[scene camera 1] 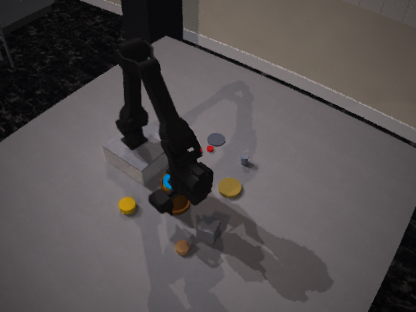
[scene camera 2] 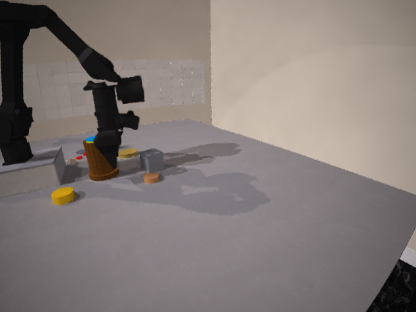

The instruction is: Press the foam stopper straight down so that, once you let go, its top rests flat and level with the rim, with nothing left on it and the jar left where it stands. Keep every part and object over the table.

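The brown ribbed jar (scene camera 1: 180, 205) (scene camera 2: 96, 162) stands on the table in front of the arm's base block, partly hidden by the gripper. The foam stopper (scene camera 1: 168, 181) (scene camera 2: 91, 139) shows as a blue top with a thin yellow edge at the jar's mouth. Its far side is hidden, and I cannot tell whether it is level with the rim. My gripper (scene camera 1: 172, 193) (scene camera 2: 111, 152) is open with nothing between its fingers. It points down close beside the jar and overlaps its right side in scene camera 2. The fingertips are mostly hidden in scene camera 1, and contact cannot be made out.
A yellow disc (scene camera 1: 127, 205) (scene camera 2: 63, 195), an orange disc (scene camera 1: 182, 247) (scene camera 2: 151, 178), a grey block (scene camera 1: 208, 230) (scene camera 2: 151, 160) and a tan disc (scene camera 1: 230, 187) (scene camera 2: 128, 153) lie around the jar. A blue-grey disc (scene camera 1: 216, 139), a small grey cylinder (scene camera 1: 244, 160) and a red piece (scene camera 1: 210, 148) lie farther back.
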